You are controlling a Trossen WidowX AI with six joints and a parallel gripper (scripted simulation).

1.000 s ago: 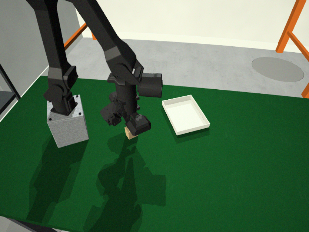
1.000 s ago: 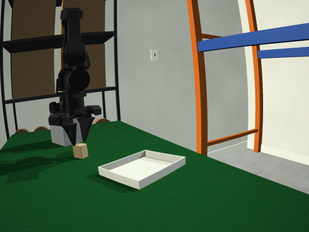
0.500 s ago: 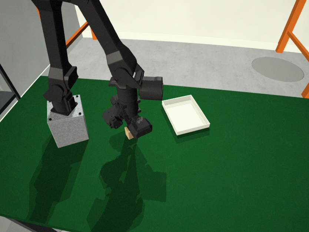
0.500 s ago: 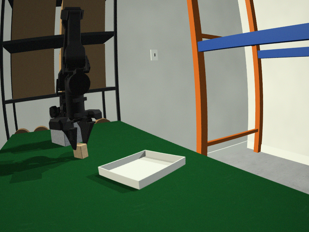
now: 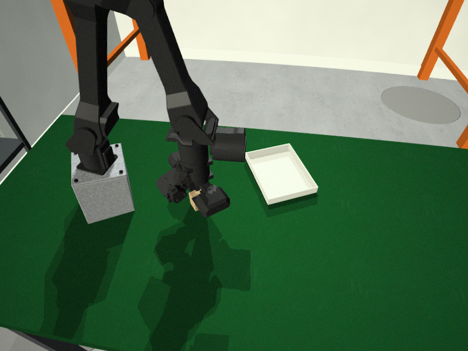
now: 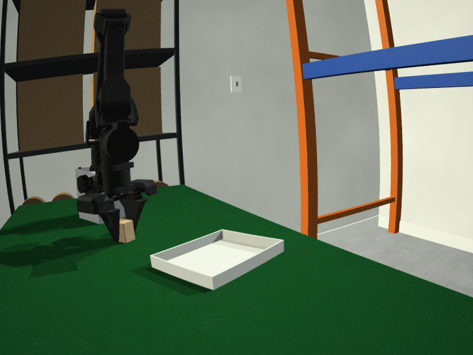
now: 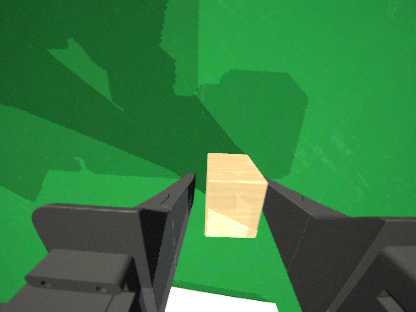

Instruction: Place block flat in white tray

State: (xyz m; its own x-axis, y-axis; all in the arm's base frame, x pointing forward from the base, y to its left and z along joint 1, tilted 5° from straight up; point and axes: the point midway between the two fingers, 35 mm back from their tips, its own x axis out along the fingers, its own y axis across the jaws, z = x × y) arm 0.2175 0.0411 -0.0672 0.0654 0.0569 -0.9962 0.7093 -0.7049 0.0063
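My gripper is now 2 cm above the wooden block. From my hand the other things lie so: white tray: 17 cm ahead, 14 cm to the left, 3 cm below.
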